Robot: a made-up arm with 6 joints.
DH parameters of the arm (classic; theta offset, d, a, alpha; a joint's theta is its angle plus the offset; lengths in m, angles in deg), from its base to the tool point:
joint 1: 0 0.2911 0 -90
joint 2: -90 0 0.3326 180
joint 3: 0 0 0 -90
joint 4: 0 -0.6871 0 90
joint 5: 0 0.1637 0 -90
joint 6: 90 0 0 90
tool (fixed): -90 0 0 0
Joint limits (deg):
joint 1: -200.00..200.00
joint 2: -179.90..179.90
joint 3: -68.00..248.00
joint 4: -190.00..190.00
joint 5: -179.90..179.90
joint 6: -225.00..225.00
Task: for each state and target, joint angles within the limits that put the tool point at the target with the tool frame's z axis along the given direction. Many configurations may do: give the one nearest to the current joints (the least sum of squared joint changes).
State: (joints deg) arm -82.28 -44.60 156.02 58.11 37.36 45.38
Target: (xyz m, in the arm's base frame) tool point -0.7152 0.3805 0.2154 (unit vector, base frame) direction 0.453 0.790 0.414
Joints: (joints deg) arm -33.84 -35.92 161.90 59.84 6.53 54.46
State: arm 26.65 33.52 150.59 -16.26 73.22 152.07
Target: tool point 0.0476 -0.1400 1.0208 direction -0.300 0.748 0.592
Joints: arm 13.39 71.09 192.85 -25.93 46.44 141.34
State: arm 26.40 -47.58 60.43 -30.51 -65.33 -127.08
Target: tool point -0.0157 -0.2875 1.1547 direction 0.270 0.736 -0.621
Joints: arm 63.73 -59.91 37.97 -46.28 -53.45 -153.98
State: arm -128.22 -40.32 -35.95 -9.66 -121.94 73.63
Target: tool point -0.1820 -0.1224 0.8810 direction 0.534 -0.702 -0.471
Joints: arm -109.64 -72.25 -35.74 37.27 -127.45 82.26
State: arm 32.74 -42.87 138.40 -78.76 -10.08 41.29
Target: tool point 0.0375 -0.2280 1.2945 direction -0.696 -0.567 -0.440
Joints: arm 65.42 -2.23 111.04 -38.03 10.28 61.14
